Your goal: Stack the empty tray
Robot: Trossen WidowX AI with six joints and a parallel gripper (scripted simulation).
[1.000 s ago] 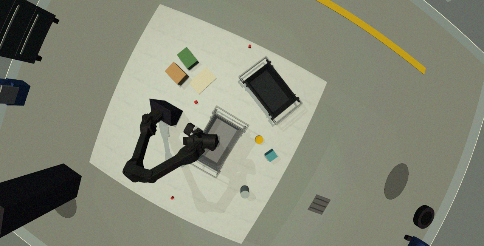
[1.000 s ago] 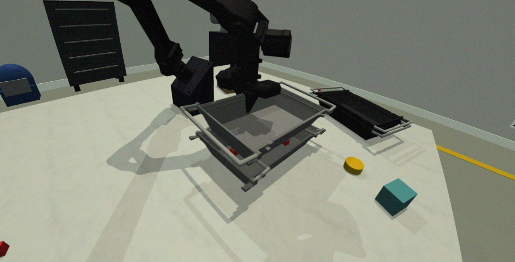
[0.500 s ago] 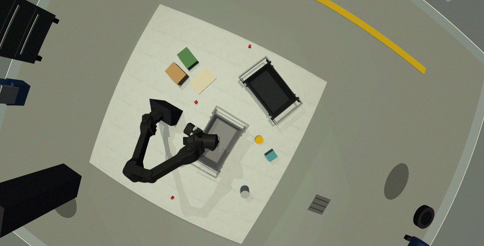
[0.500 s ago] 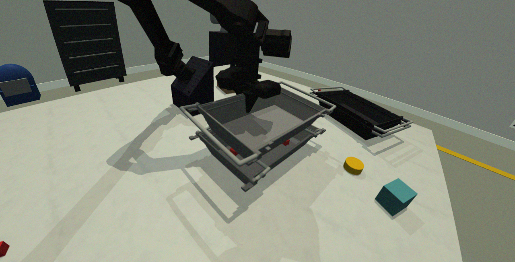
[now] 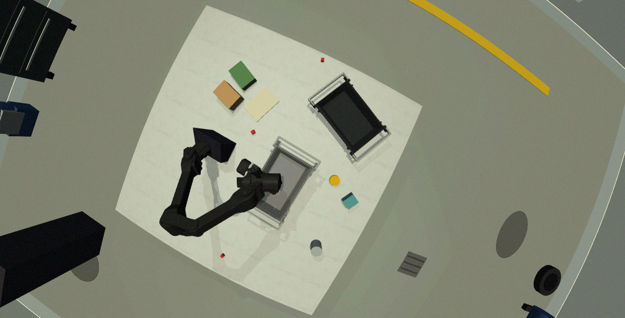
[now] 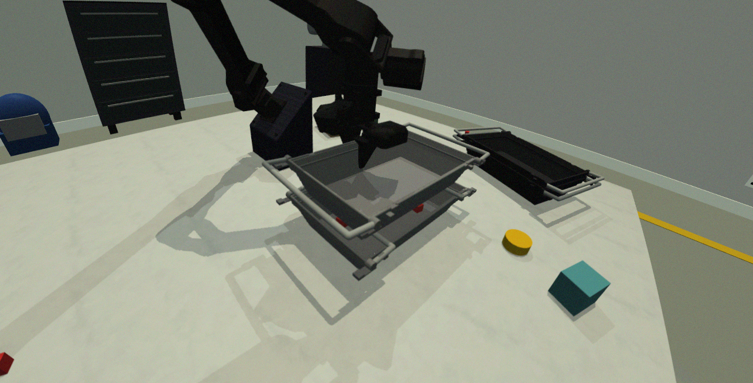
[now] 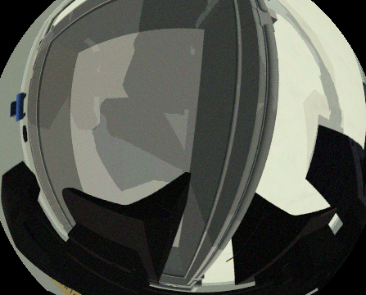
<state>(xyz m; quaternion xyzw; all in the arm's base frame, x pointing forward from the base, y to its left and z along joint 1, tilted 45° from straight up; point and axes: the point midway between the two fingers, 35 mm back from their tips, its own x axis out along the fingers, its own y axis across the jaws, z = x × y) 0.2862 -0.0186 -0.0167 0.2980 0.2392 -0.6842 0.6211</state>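
My gripper tip is now 8 cm short of the grey tray, 1 cm to the left of it and 3 cm below it. From my gripper tip the other things lie so: cream block 16 cm behind, 28 cm to the left, 8 cm below; then red block 4 cm ahead, 8 cm to the right, 7 cm below; then yellow disc 31 cm ahead, 9 cm to the left, 7 cm below.
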